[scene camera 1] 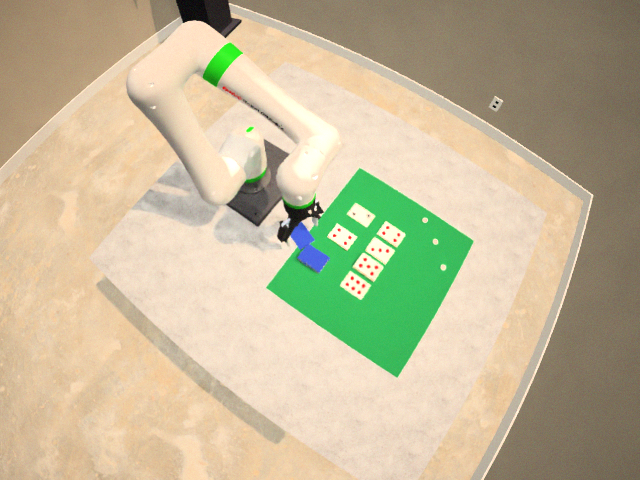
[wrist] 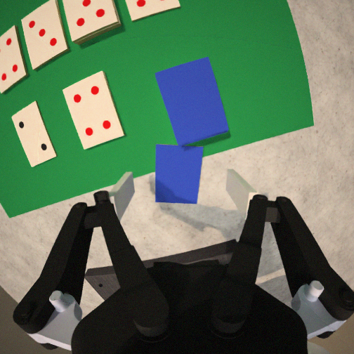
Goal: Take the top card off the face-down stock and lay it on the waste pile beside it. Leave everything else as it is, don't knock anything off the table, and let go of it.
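Places are measured from the arm's base along level axes (x back, y right, z up), in centimetres.
Pixels of known places: gripper, fingertip midpoint: [scene camera 1: 301, 233]; arm's base, origin of the base link: [scene camera 1: 251, 177].
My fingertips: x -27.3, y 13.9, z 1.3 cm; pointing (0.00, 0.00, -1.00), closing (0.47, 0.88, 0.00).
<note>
For each thing: its top centre in the pictures, then the offset to it from my fingertips. Level surfaces: height alone.
- face-down stock, middle of its top: [scene camera 1: 313, 257] dz -1.5, dx -7.3, dy +5.8 cm
- single blue card, middle of its top: [scene camera 1: 300, 235] dz -3.5, dx +0.5, dy -0.6 cm
- face-up card with four red dots, middle of its top: [scene camera 1: 342, 236] dz -3.3, dx -13.3, dy -6.1 cm
- green mat, its level: dz -4.0 cm
- two-dot black card, middle of its top: [scene camera 1: 361, 214] dz -3.6, dx -16.5, dy -17.2 cm
- thicker pile, middle of its top: [scene camera 1: 368, 266] dz -2.4, dx -25.9, dy +0.9 cm
The face-down stock [scene camera 1: 313, 258] [wrist: 192, 102] is a thick blue stack near the mat's edge. A single blue card [scene camera 1: 302, 236] [wrist: 178, 175] lies against or very near the stock's corner, partly on the mat and mostly on the pale surface. A face-up card with four red dots [scene camera 1: 342, 236] [wrist: 93, 111] lies beside the stock, apparently the waste pile. My gripper [scene camera 1: 299, 229] [wrist: 179, 180] is open and empty. Its fingers stand on either side of the single blue card in the wrist view, above it; the exact height is unclear.
The green mat [scene camera 1: 382, 330] [wrist: 265, 90] also bears a two-dot black card [scene camera 1: 360, 214] [wrist: 33, 134], a row of several red-dotted cards, including a thicker pile [scene camera 1: 368, 267], and small white discs [scene camera 1: 435, 241]. The dark robot base plate [scene camera 1: 258, 214] is behind the gripper.
</note>
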